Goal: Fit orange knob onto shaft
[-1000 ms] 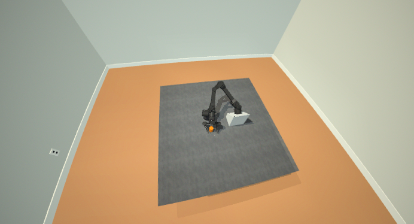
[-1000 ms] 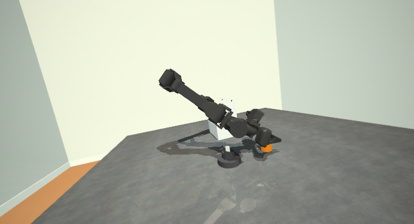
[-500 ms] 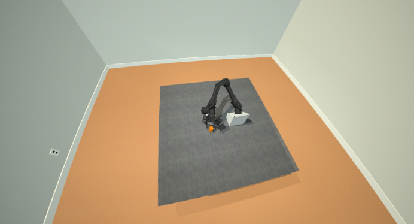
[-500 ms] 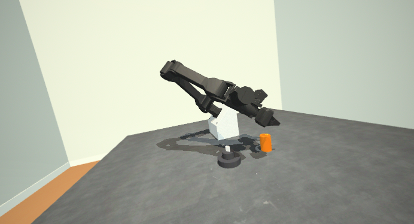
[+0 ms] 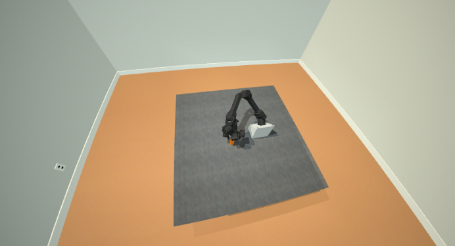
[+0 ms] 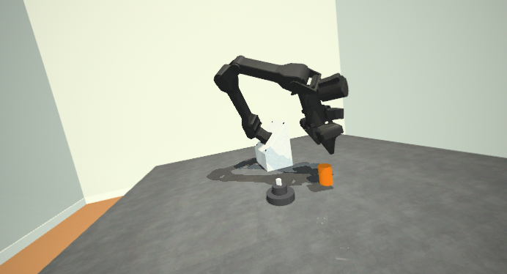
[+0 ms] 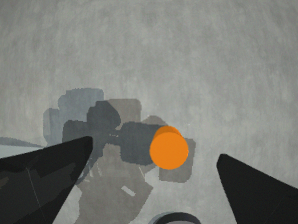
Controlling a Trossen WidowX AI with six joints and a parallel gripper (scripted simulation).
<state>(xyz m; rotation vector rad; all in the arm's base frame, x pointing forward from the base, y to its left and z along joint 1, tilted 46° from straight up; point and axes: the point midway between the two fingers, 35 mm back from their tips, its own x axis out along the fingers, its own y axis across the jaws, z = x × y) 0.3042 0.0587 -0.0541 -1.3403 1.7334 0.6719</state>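
The orange knob lies 1 cm ahead of my gripper tip, 2 cm to the right of it and 7 cm below it. Round my gripper tip: round pedestal 1 cm ahead, 18 cm to the right, 8 cm below.
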